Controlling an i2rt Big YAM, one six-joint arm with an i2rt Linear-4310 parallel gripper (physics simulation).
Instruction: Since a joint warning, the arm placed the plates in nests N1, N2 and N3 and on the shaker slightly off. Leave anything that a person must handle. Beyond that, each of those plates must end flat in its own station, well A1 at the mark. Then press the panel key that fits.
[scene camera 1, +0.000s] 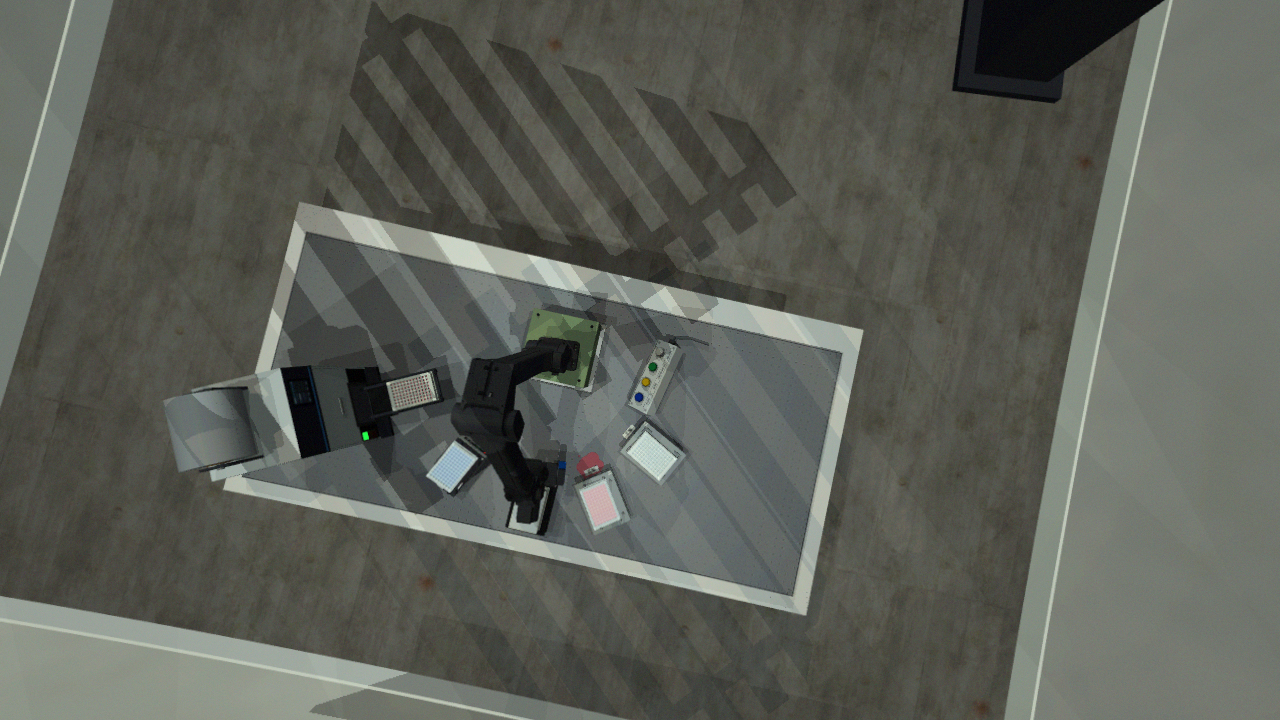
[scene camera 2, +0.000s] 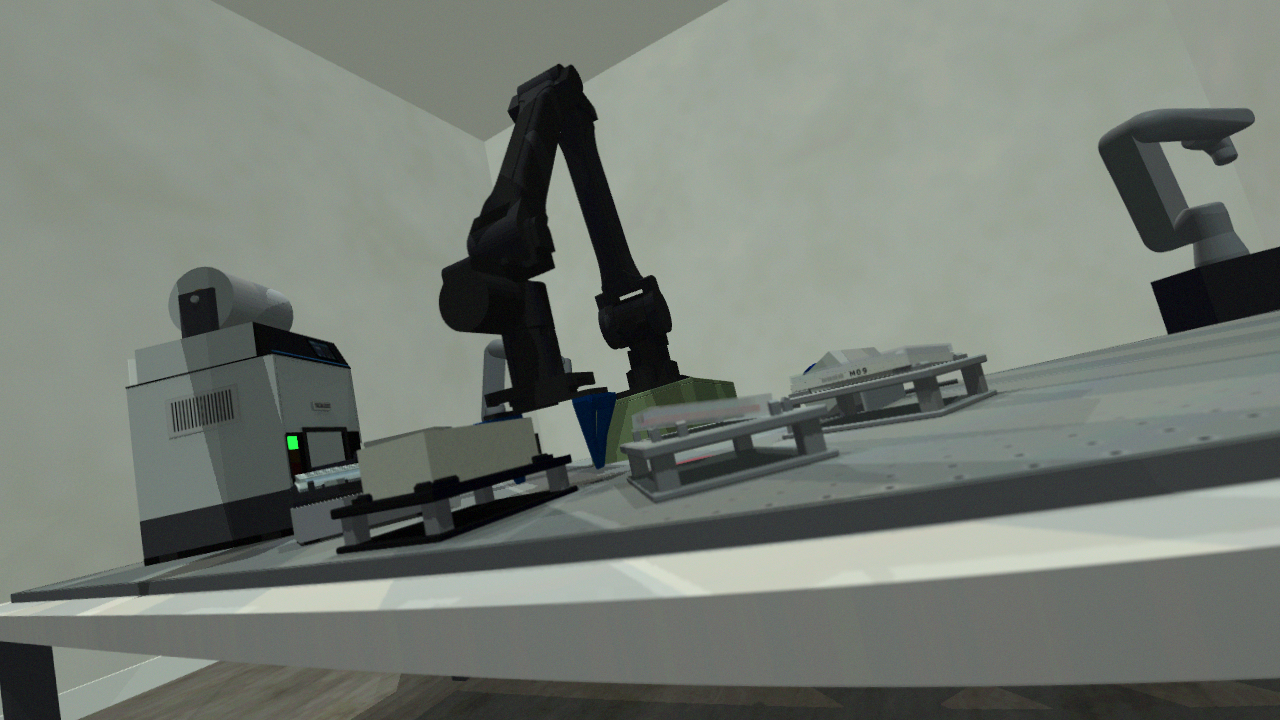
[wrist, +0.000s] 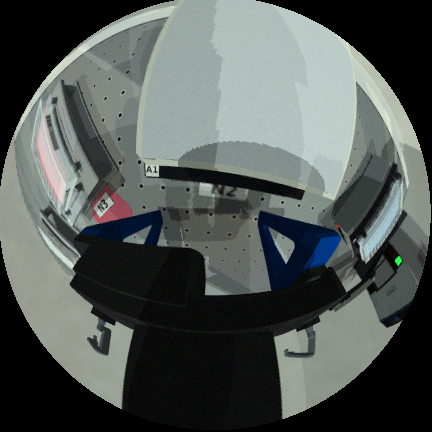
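My gripper (scene camera 2: 560, 471) (wrist: 209, 216) is open and empty, beside the N2 nest, low near its label. A cream, block-like plate (scene camera 2: 447, 452) (wrist: 245, 105) sits on the black N2 nest (scene camera 2: 547, 463) (wrist: 225, 176), whose A1 mark shows in the wrist view. The arm partly covers it from above. A pink plate (scene camera 1: 598, 500) (scene camera 2: 702, 412) (wrist: 52, 155) sits on the grey N3 nest (scene camera 1: 619, 519) (scene camera 2: 662, 474). A blue plate (scene camera 1: 453, 465) (wrist: 384, 220) lies left of N2. A white plate (scene camera 1: 654, 452) lies right of N3. Small offsets or tilts are hard to tell.
A machine (scene camera 1: 326, 411) (scene camera 2: 241, 429) with a green light stands left, a plate (scene camera 1: 412, 391) on its tray. The key panel (scene camera 1: 653, 376) has grey, green, yellow and blue keys. A red patch (scene camera 1: 588, 460) (wrist: 122, 207) lies by the N3 label. The green arm base (scene camera 1: 586, 326) is behind.
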